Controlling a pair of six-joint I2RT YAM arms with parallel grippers.
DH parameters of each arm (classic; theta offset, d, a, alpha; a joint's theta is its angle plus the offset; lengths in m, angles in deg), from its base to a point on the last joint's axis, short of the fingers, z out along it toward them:
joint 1: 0 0.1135 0.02 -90
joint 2: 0 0 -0.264 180
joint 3: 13.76 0 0.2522 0
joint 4: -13.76 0 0.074 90
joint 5: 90 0 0 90
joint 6: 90 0.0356 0 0
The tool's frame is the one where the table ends.
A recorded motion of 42 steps. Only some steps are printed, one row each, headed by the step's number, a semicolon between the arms.
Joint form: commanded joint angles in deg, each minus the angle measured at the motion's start. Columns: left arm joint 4, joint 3, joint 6, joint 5, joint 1, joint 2; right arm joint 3, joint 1, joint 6, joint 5, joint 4, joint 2.
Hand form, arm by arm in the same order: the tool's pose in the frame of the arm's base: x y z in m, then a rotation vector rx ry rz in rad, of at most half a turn. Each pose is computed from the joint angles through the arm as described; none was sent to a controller.
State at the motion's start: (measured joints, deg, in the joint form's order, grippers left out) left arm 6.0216 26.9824 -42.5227 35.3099 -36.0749 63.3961; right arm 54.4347 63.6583 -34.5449 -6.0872 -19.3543 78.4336
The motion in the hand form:
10: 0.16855 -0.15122 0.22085 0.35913 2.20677 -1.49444; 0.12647 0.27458 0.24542 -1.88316 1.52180 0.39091
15: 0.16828 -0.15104 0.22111 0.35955 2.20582 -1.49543; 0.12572 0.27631 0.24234 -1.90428 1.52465 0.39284
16: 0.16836 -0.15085 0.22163 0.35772 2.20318 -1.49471; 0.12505 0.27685 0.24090 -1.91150 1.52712 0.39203
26: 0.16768 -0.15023 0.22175 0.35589 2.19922 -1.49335; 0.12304 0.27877 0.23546 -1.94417 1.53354 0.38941
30: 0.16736 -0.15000 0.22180 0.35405 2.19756 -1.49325; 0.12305 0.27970 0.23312 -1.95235 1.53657 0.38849
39: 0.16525 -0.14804 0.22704 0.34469 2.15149 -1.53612; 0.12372 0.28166 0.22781 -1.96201 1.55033 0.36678
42: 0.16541 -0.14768 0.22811 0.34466 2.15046 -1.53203; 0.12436 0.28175 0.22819 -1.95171 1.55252 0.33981
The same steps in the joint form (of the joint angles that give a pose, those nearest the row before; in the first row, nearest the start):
10: 3.82 1.26 -0.83 2.69 -0.27 -1.92; 1.99 0.76 -0.30 -1.16 -2.79 2.96
15: 3.78 1.24 -0.85 2.72 -0.27 -2.04; 2.17 1.00 -0.56 -1.43 -3.29 3.65
16: 3.81 1.27 -0.89 2.64 -0.23 -2.13; 2.14 1.16 -0.56 -1.40 -3.44 3.87
26: 3.90 1.07 -0.94 2.48 -0.22 -2.46; 2.15 1.64 -0.87 -1.49 -4.20 4.79
30: 3.98 0.97 -1.02 2.39 -0.23 -2.60; 2.12 1.71 -0.95 -1.53 -4.20 5.23
39: 6.57 0.23 -3.10 3.19 -0.05 -4.04; 2.07 1.85 -0.97 -0.64 -4.13 6.24
42: 6.16 0.44 -2.92 3.10 0.04 -4.20; 2.08 1.90 -1.00 0.68 -3.92 6.22

